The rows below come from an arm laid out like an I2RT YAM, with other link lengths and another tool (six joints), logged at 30 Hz.
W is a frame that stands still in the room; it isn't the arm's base.
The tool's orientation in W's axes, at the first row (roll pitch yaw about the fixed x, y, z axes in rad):
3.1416, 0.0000, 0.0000
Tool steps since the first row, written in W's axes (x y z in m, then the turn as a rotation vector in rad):
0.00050, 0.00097, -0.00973, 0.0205, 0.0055, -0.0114
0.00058, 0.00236, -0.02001, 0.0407, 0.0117, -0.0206
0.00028, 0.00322, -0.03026, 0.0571, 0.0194, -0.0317
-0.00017, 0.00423, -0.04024, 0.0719, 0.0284, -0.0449
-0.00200, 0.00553, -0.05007, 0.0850, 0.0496, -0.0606
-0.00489, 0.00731, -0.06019, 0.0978, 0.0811, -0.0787
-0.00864, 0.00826, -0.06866, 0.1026, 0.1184, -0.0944
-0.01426, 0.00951, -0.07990, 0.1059, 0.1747, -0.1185
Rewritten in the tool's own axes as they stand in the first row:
0.00050, -0.00097, 0.00973, 0.0205, -0.0055, 0.0114
0.00058, -0.00236, 0.02001, 0.0407, -0.0117, 0.0206
0.00028, -0.00322, 0.03026, 0.0571, -0.0194, 0.0317
-0.00017, -0.00423, 0.04024, 0.0719, -0.0284, 0.0449
-0.00200, -0.00553, 0.05007, 0.0850, -0.0496, 0.0606
-0.00489, -0.00731, 0.06019, 0.0978, -0.0811, 0.0787
-0.00864, -0.00826, 0.06866, 0.1026, -0.1184, 0.0944
-0.01426, -0.00951, 0.07990, 0.1059, -0.1747, 0.1185

